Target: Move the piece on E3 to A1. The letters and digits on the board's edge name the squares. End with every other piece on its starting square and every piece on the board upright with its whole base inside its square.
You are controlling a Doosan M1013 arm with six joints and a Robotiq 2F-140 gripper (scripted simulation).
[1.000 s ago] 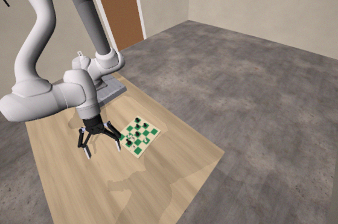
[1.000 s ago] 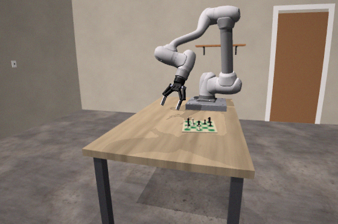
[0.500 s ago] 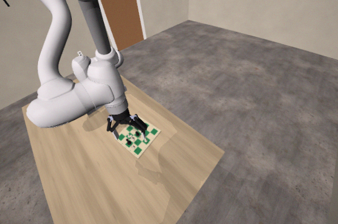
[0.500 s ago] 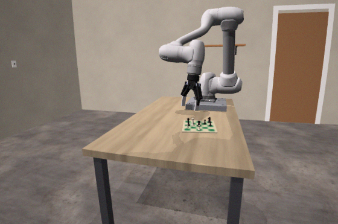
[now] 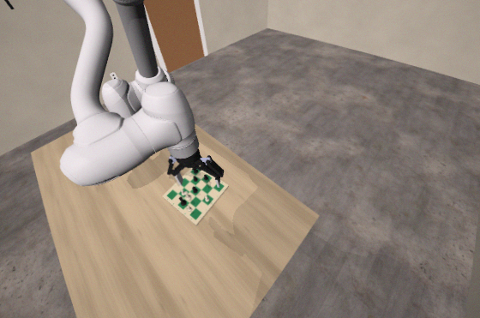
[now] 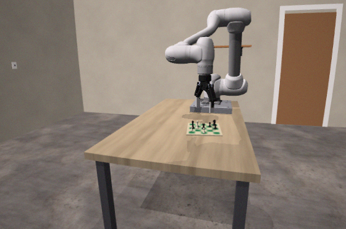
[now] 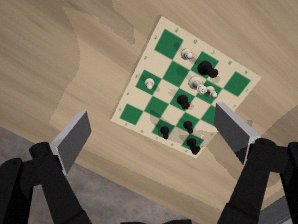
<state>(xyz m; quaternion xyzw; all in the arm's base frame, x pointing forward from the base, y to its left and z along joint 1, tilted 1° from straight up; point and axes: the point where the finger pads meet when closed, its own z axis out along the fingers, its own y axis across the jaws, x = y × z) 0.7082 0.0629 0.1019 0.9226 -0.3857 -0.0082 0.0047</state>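
My hand is 160 mm above the green-and-cream chessboard, 70 mm past it and 20 mm to the left of it. Also, from my hand: tall white piece: 130 mm below, 60 mm to the right, 60 mm behind.
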